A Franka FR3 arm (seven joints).
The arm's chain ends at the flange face. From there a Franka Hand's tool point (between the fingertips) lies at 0.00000 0.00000 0.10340 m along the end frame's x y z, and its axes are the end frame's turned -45 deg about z.
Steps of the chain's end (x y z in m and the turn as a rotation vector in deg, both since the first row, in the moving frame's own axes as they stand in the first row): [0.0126, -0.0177, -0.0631, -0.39, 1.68, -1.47]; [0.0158, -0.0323, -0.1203, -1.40, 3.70, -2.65]
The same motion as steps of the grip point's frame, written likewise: [0.0231, -0.0010, -0.0631, -1.46, 0.91, -1.47]; [0.0371, -0.0052, -0.1205, -3.61, 1.63, -2.65]
